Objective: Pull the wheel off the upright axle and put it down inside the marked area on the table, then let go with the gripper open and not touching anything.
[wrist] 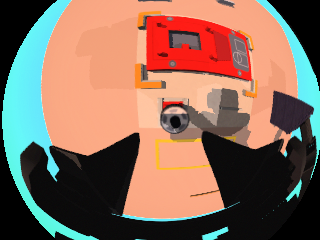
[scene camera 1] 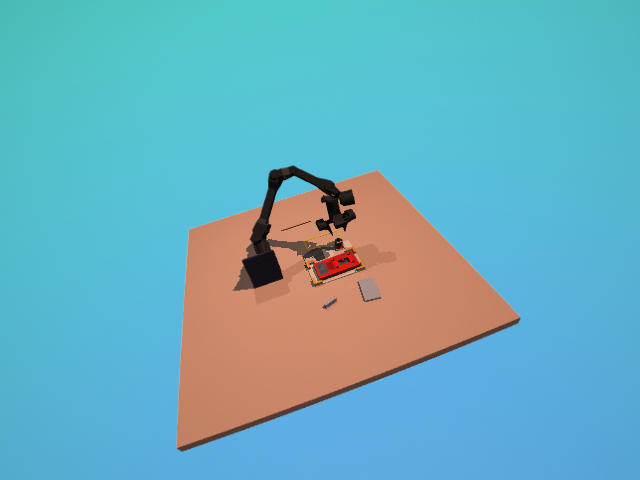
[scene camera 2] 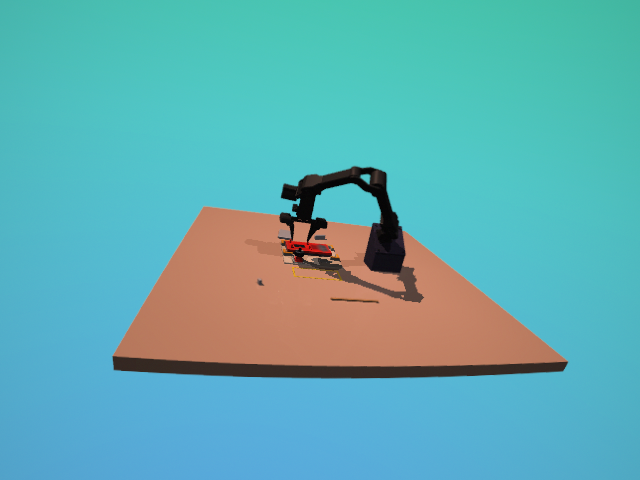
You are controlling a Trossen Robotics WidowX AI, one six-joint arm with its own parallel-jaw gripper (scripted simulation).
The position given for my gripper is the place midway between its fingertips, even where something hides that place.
Note:
My gripper (scene camera 2: 299, 240) is open, with nothing in its grasp. Further things: a red board (scene camera 1: 344, 262).
My gripper is seen too in the wrist view (wrist: 171, 136).

